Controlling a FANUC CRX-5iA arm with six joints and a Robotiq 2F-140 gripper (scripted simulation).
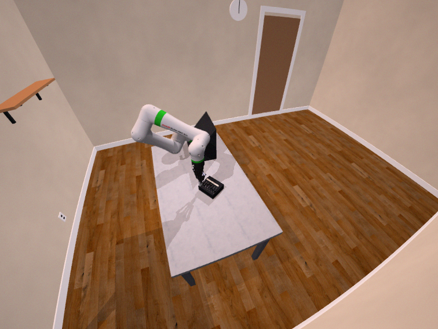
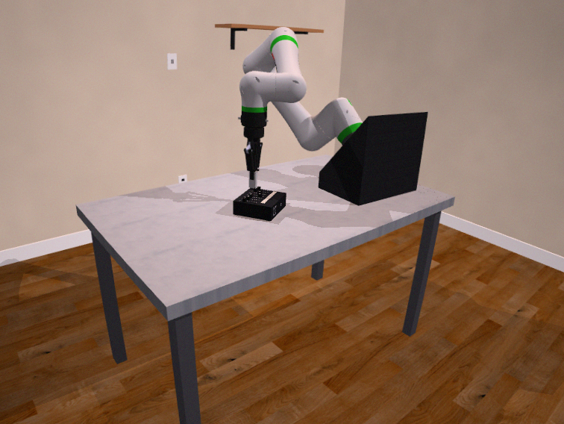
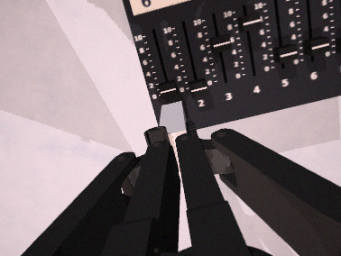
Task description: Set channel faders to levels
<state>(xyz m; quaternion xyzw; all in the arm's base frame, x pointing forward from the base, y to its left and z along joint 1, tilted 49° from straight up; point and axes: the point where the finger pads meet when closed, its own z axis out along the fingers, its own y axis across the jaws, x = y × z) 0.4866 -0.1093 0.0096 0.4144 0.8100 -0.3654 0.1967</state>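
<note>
Now: hand 30 mm above the channel 1 fader cap, 20 mm to the right of it and 10 mm past it. Round my hand: master fader cap 100 mm to the left, 90 mm ahead, 30 mm below.
</note>
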